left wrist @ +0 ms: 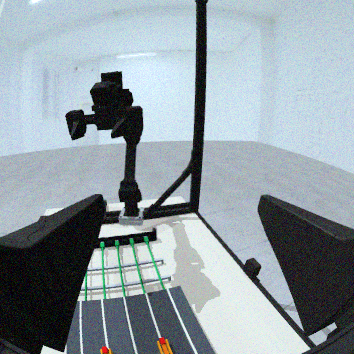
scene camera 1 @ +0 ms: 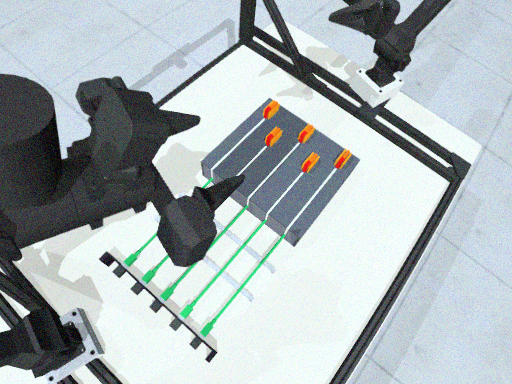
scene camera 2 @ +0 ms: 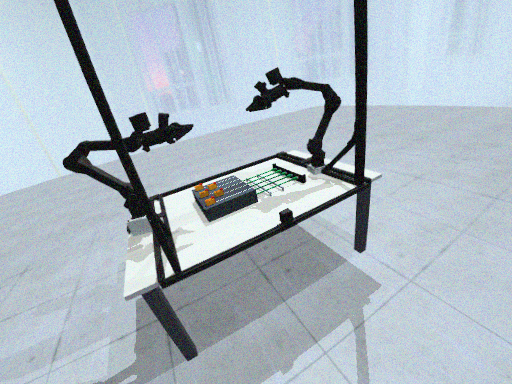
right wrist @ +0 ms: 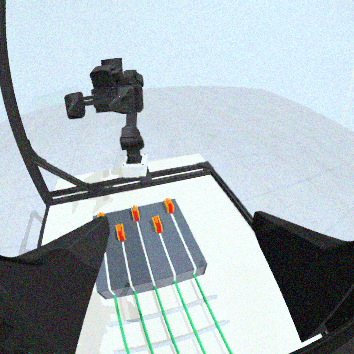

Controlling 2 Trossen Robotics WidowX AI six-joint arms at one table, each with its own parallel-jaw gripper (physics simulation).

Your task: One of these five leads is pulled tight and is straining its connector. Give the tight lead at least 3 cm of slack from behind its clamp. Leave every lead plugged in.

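Where they show: left gripper, fingertip midpoint: (left wrist: pixel 184 203) (scene camera 1: pixel 311 1) (scene camera 2: pixel 192 126) (right wrist: pixel 87 110); right gripper, fingertip midpoint: (left wrist: pixel 90 136) (scene camera 1: pixel 220 147) (scene camera 2: pixel 247 110) (right wrist: pixel 182 222); left arm's base at its link origin: (scene camera 1: pixel 380 76) (scene camera 2: pixel 140 214) (right wrist: pixel 134 159); right arm's base at its link origin: (left wrist: pixel 131 212) (scene camera 1: pixel 63 345) (scene camera 2: pixel 318 165).
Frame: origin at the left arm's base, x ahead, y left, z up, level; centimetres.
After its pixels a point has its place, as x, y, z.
Five leads run white over a dark block (scene camera 1: pixel 279 185) {43.6, 11.8, -1.0} (scene camera 2: pixel 230 206) (right wrist: pixel 157 260) {45.7, 11.7, -1.0} from orange-red clamps, including a front clamp (scene camera 1: pixel 310 163) {35.9, 12.1, 1.9} (right wrist: pixel 157 224) {36.4, 11.7, 1.9} and a corner clamp (scene camera 1: pixel 343 159) {28.8, 15.3, 2.0} (right wrist: pixel 169 206) {29.6, 14.9, 1.7}. Their green parts run to green connectors, such as the end one (scene camera 1: pixel 206 330) {72.3, 28.1, -4.7}, at a black strip (scene camera 1: pixel 212 354) {73.6, 32.3, -3.2} (left wrist: pixel 154 234) {81.0, 4.9, -4.9}. All look straight; I cannot tell which is tight. My right gripper (scene camera 1: pixel 221 148) {60.8, 15.7, 32.7} (left wrist: pixel 90 136) {60.8, 15.7, 32.7} (right wrist: pixel 182 222) {60.8, 15.7, 32.7} is open and empty high above the leads, hiding parts of some in scene camera 1. My left gripper (left wrist: pixel 184 203) {35.0, 0.0, 32.4} is open and empty, high at the clamp end.
Two pale rods, one of them nearer the strip (scene camera 1: pixel 230 280) {63.2, 22.5, -5.6}, cross beneath the green leads. A black frame edge (scene camera 1: pixel 400 270) {30.4, 41.8, -7.0} runs around the table, with upright posts (scene camera 2: pixel 360 90) {102.2, -12.8, 34.5} rising from it. A small black box (scene camera 2: pixel 286 216) {61.6, -26.5, -3.7} (left wrist: pixel 252 268) {60.2, -24.4, -3.2} sits on one long frame edge.
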